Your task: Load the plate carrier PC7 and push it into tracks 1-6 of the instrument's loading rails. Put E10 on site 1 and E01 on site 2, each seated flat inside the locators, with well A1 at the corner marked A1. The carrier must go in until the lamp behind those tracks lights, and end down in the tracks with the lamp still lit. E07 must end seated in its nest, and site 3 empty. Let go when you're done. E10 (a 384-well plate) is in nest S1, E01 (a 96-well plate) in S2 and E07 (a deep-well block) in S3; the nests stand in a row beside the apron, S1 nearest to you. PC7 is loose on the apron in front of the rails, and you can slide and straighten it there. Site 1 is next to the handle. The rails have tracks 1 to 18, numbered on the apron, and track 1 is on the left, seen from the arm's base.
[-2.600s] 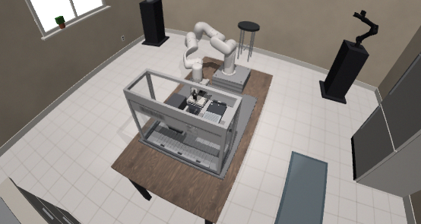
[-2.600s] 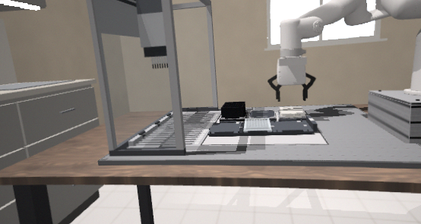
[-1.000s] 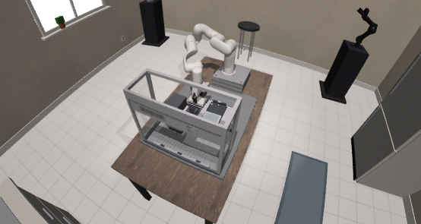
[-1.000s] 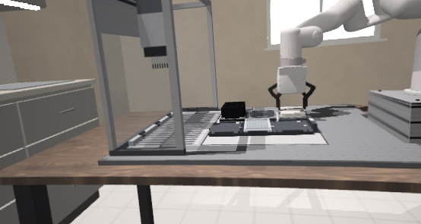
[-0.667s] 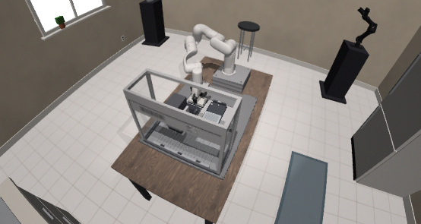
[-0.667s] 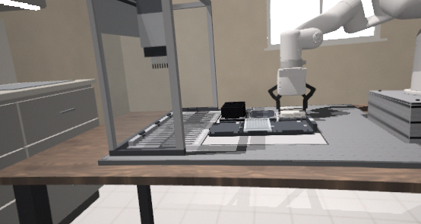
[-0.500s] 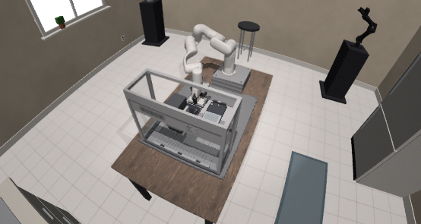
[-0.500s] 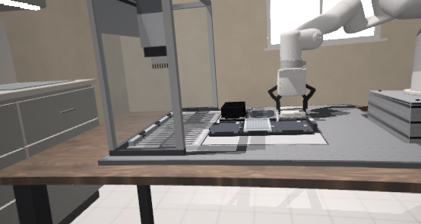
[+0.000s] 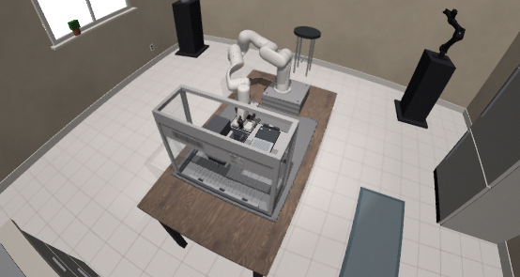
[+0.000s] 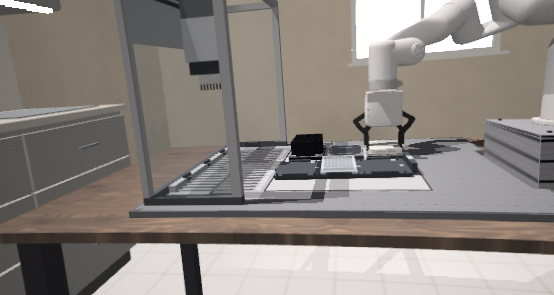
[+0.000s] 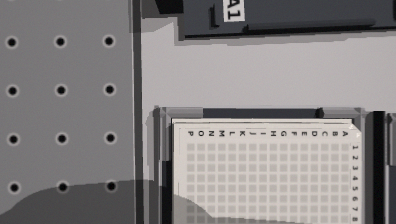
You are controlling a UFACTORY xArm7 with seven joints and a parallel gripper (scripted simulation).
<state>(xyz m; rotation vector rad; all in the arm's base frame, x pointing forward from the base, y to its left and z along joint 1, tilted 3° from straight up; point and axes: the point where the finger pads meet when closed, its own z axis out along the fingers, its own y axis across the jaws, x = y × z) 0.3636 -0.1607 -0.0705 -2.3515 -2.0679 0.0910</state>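
The nest S1 lies 2 cm below my hand. Round my hand: A1 tag: 16 cm ahead, 4 cm to the left, 2 cm below; nest S2: 11 cm ahead, 2 cm to the right, 2 cm below; pale apron: 12 cm ahead, 10 cm to the left, 3 cm below.
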